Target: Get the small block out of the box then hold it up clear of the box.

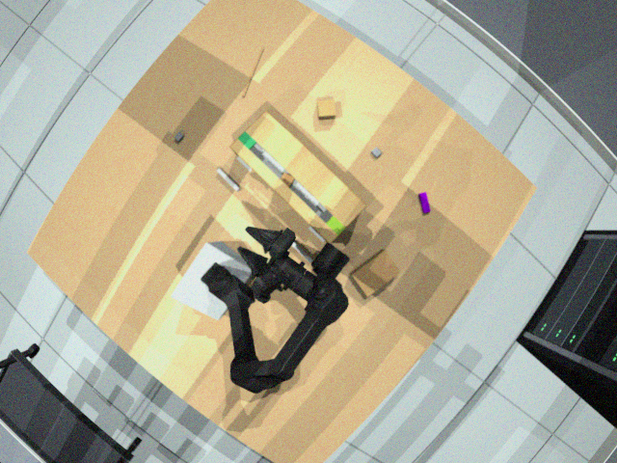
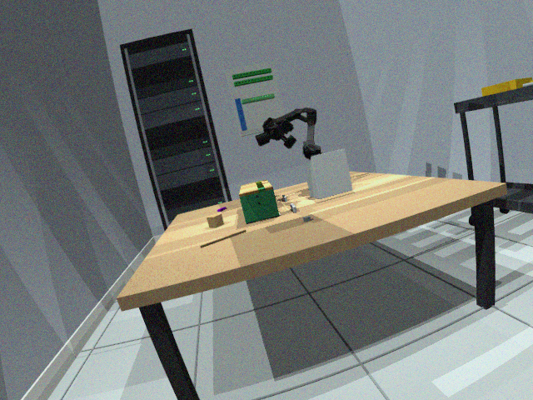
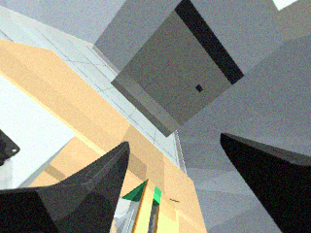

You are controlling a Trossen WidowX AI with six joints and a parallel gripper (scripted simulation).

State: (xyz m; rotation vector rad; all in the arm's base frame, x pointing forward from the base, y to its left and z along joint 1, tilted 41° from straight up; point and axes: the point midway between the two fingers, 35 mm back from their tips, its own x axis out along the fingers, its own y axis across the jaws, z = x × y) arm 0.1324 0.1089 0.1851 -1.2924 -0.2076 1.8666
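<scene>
Right now my gripper tip is 290 mm above the box, 160 mm short of it and 30 mm to the right of it. From my gripper tip the other things lie so: tan block (260 mm below, 170 mm ahead, 40 mm to the left); brown slab (320 mm to the right, 320 mm below, 150 mm ahead); thin stick (380 mm to the left, 360 mm ahead, 350 mm below).
</scene>
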